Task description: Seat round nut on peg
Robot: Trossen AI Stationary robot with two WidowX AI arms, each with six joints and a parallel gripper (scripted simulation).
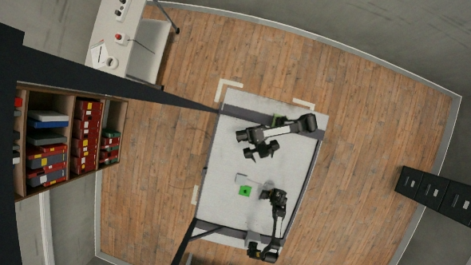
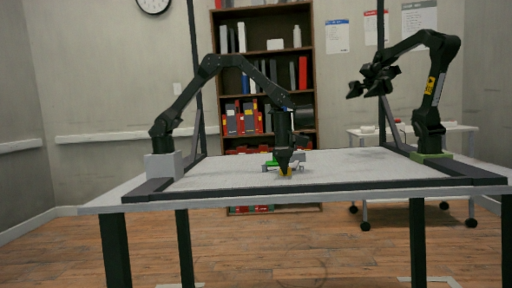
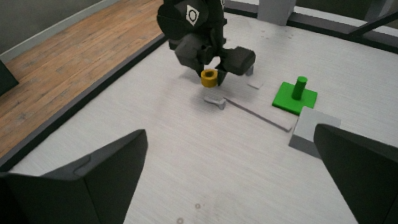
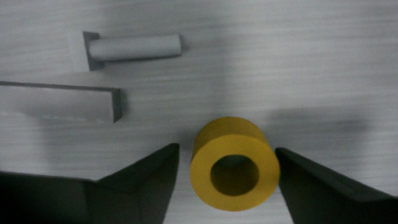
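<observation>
Now: right hand 70 mm to the left of the small grey cube, 70 mm past it and 30 mm above it. From my right hand the other things lie so: grey block (240 mm behind, 70 mm to the left, 20 mm below); then flat square (100 mm behind, 40 mm to the right, 40 mm below).
</observation>
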